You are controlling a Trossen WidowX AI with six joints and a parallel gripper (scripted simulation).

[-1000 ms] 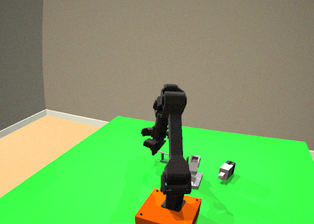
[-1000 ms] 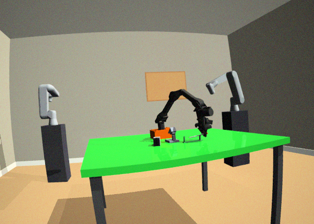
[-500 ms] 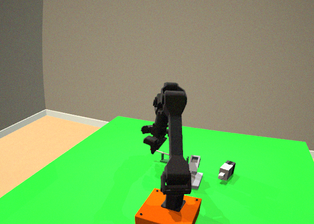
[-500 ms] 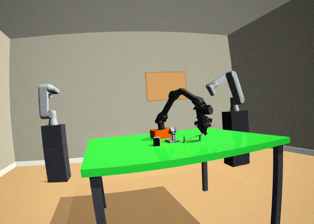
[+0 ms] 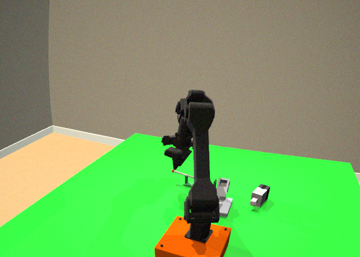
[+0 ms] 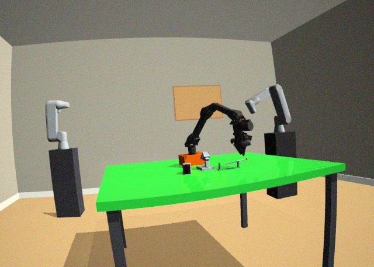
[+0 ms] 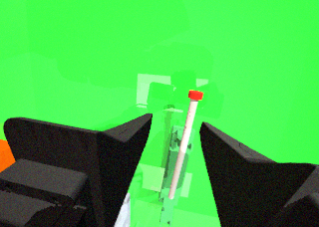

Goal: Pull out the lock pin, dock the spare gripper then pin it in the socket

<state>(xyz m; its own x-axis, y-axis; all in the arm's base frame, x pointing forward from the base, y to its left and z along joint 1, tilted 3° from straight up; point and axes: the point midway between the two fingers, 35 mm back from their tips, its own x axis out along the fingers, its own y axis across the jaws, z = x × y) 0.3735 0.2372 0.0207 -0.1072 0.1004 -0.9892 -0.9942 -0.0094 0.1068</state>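
My gripper tip is now 10 mm short of the pin cradle, 100 mm to the left of it and 50 mm above it. Also, from my gripper tip: socket: 90 mm behind, 220 mm to the right, 20 mm below; spare gripper: 20 mm behind, 350 mm to the right, 50 mm below.
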